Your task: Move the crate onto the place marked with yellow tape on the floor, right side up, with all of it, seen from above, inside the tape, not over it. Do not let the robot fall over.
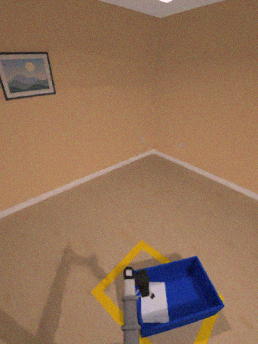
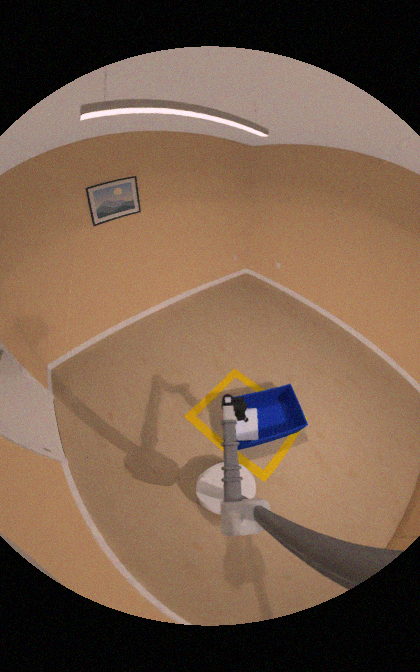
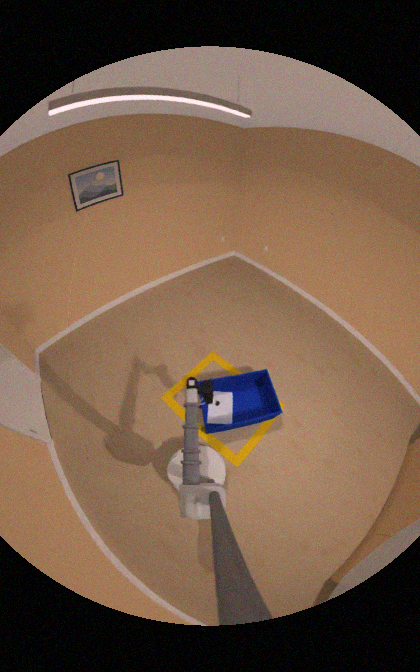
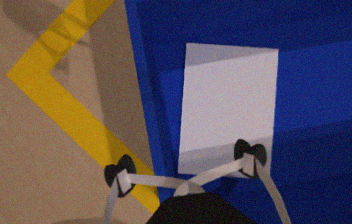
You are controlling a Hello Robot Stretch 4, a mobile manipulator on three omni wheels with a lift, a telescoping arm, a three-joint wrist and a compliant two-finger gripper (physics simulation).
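Places are measured from the robot's base along level axes (x down, y ahead, z right), in metres.
Pixels of known places: gripper, fingertip midpoint: (image 1: 142,298) (image 4: 184,160).
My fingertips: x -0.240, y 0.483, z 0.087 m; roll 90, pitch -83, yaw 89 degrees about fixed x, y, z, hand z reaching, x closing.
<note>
Behind a point stands the place of what it marks.
A blue open-topped crate (image 1: 187,290) {z 0.494, x 0.010, y 0.595 m} (image 2: 272,415) (image 3: 250,397) (image 4: 312,102) {z 0.391, x 0.010, y 0.554 m} stands upright, with a white sheet (image 1: 154,307) {z 0.191, x 0.003, y 0.490 m} (image 4: 227,105) {z 0.192, x 0.003, y 0.550 m} inside at its left end. The yellow tape square (image 1: 117,267) {z -0.110, x 0.028, y 0.843 m} (image 2: 212,394) (image 3: 237,459) (image 4: 70,112) {z -0.179, x 0.028, y 0.539 m} lies on the floor around and under it. The crate's long axis is turned from the tape's sides; its body hides parts of the tape at the right and lower left. My gripper (image 1: 144,294) {z 0.087, x -0.240, y 0.483 m} (image 2: 239,417) (image 3: 210,402) (image 4: 184,160) {z 0.087, x -0.240, y 0.483 m} is open above the crate's left wall, one fingertip seen over the inside, the other outside. Contact cannot be told.
The round white base (image 2: 210,477) (image 3: 215,465) is close to the tape's lower-left side. The grey arm (image 1: 131,315) {z 0.004, x -0.654, y 0.296 m} (image 2: 231,460) (image 3: 191,445) reaches along the crate's left. Walls with white skirting (image 1: 75,184) {z -0.834, x 0.002, y 2.193 m} (image 2: 150,312) meet behind in a corner.
</note>
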